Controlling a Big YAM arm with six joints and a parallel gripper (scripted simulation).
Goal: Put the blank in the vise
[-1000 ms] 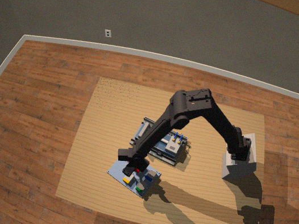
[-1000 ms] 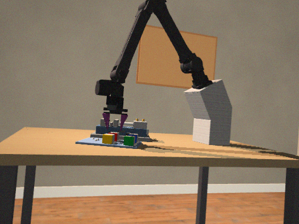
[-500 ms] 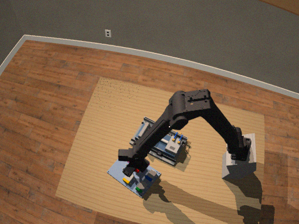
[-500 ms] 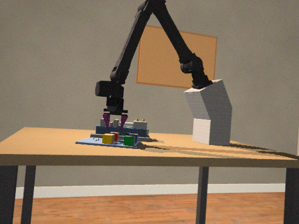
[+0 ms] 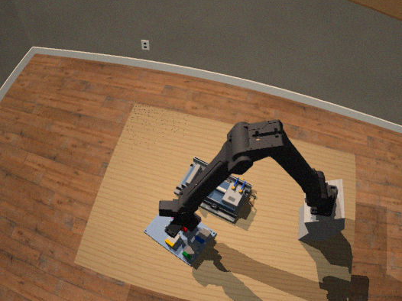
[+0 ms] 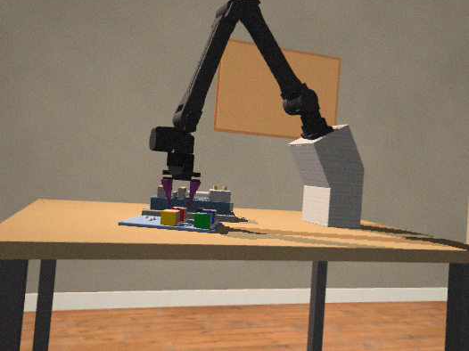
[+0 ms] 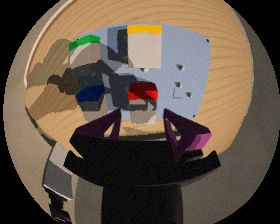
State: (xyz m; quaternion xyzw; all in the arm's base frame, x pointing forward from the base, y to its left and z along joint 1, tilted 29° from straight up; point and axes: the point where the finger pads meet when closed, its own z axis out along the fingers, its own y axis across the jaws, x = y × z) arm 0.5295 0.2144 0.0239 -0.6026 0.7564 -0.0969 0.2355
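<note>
My gripper is now 4 cm above the red-ended blank. Round my hand: blue-ended blank 9 cm behind, 1 cm to the left, 4 cm below; then light blue plate 1 cm ahead, 4 cm to the left, 6 cm below; then yellow-ended blank 2 cm ahead, 9 cm to the left, 4 cm below.
</note>
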